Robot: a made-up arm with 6 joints.
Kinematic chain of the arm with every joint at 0, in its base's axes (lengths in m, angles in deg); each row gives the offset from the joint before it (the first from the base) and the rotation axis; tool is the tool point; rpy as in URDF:
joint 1: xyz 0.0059 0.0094 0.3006 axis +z
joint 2: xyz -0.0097 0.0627 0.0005 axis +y
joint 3: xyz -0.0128 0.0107 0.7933 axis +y
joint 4: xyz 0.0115 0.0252 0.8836 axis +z
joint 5: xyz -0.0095 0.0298 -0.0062 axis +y
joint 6: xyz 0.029 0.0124 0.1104 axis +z
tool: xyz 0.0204 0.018 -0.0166 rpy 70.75 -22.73 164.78
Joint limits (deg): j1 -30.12..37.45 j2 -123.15..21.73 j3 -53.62..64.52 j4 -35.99..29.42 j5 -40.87..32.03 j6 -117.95..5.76
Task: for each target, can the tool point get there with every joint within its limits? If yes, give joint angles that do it. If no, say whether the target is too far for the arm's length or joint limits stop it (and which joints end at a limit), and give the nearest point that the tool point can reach.
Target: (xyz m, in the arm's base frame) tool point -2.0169 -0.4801 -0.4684
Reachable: no: too far | nearest point -1.6309 -0.3867 -0.3209 | short by 0.424 m
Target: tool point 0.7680 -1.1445 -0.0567
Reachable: no: joint limits stop it (at a limit: joint 1, joint 2, joint 3, joint 4, joint 5) | nearest point 1.0889 -0.5239 0.9955 | short by 1.263 m
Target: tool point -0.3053 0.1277 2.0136
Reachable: yes | joints 1.16 -3.40 -15.78 4.16 20.69 -91.99
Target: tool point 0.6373 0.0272 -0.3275
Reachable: no: joint limits stop it (at a limit: joint 2, joint 3, joint 5) | nearest point 1.2156 0.0435 0.9909 | short by 1.440 m
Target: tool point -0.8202 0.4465 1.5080
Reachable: yes | joints -19.67 -68.89 52.65 -12.29 22.26 -19.42
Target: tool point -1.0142 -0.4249 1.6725
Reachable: yes | joints 30.65 -45.58 9.95 -6.00 1.16 -18.19
